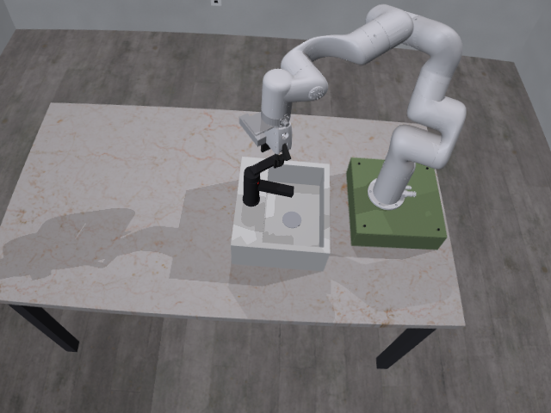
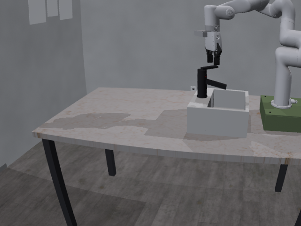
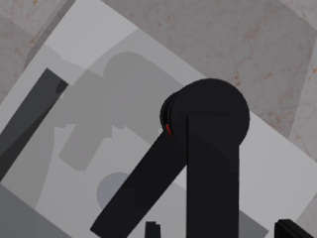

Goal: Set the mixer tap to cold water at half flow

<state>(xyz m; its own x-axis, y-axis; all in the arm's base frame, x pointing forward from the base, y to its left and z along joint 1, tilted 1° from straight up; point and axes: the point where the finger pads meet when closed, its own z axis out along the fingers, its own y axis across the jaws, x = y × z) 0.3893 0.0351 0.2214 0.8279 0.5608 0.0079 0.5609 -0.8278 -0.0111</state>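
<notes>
The lever lies 30 mm below my hand, 20 mm ahead of it and 10 mm to the left of it. Round my hand: white sink (270 mm below, 60 mm behind, 40 mm to the left).
</notes>
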